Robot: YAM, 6 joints.
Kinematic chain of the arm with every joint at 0, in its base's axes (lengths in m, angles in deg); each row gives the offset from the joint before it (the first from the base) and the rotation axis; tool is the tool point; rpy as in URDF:
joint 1: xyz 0 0 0.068 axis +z
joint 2: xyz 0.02 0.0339 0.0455 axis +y
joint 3: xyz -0.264 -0.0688 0 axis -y
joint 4: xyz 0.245 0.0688 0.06 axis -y
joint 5: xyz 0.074 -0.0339 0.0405 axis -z
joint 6: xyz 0.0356 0 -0.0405 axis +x
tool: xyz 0 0 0 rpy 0 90 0
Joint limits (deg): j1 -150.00..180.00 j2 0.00..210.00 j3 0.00..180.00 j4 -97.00..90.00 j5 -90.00..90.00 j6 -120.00..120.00
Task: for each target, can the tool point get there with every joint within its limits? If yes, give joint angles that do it. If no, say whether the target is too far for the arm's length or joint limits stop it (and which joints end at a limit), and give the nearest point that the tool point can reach.
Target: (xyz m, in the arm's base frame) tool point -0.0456 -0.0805 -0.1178
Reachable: yes | joints -103.53 179.16 52.97 -52.64 45.67 89.14
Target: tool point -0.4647 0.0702 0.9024
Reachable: no: too far | nearest point -0.3264 0.0493 0.6571 | short by 0.282 m
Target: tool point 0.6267 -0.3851 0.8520
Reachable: no: too far | nearest point 0.3881 -0.2385 0.5630 | short by 0.402 m
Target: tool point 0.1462 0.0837 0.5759
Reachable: yes | joints 39.32 77.80 128.52 -64.72 51.57 80.74
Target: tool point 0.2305 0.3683 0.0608
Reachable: yes | joints 57.70 142.65 104.03 -64.17 -3.09 -80.34
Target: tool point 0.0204 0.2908 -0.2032
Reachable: yes | joints 90.52 180.18 61.63 73.12 40.43 79.51
